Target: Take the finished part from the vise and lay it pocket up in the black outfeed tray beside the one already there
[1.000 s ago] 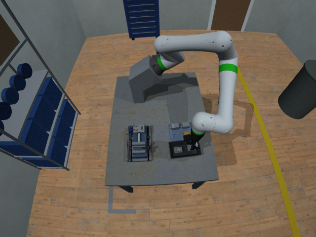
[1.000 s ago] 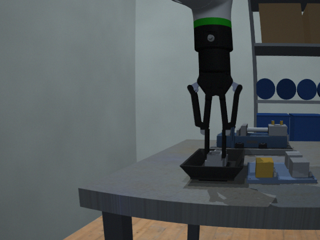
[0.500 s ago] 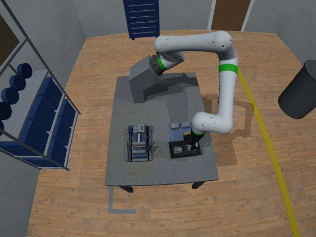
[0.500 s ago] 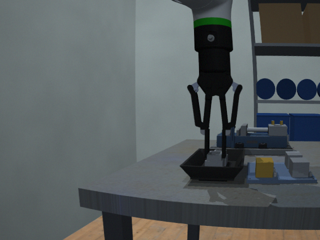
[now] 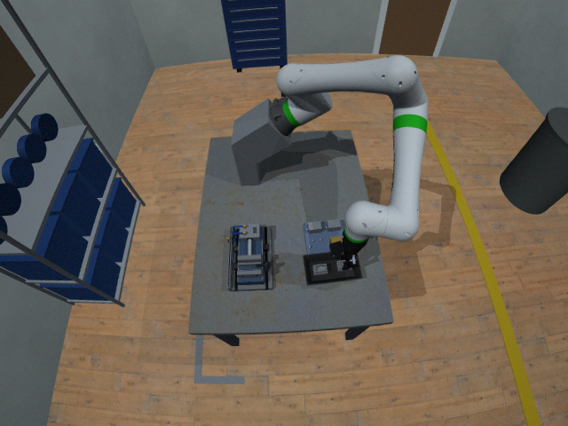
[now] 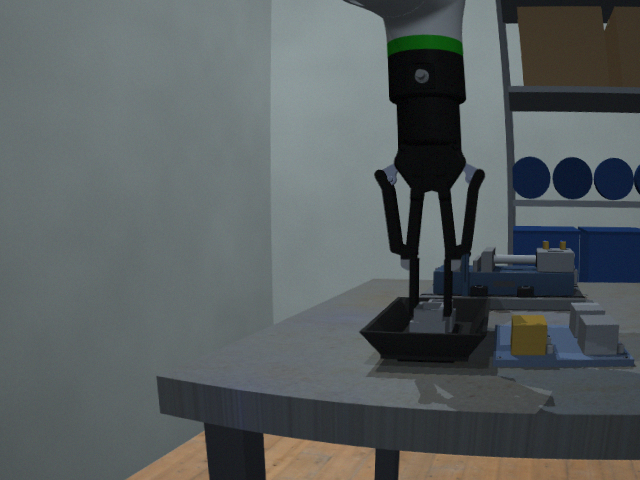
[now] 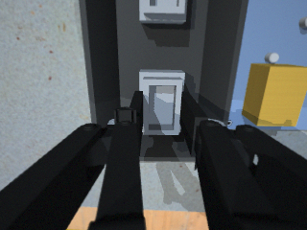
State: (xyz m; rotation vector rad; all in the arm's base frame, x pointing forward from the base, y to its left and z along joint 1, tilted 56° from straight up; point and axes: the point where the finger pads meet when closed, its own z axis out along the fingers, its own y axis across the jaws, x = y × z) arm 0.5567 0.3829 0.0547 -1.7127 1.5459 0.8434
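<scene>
My gripper is now 12 cm past the yellow block, 6 cm above it and 2 cm to the left of it. Round my hand: pocketed block: 4 cm below; then blue fixture plate: 16 cm behind, 8 cm below, 7 cm to the right.
</scene>
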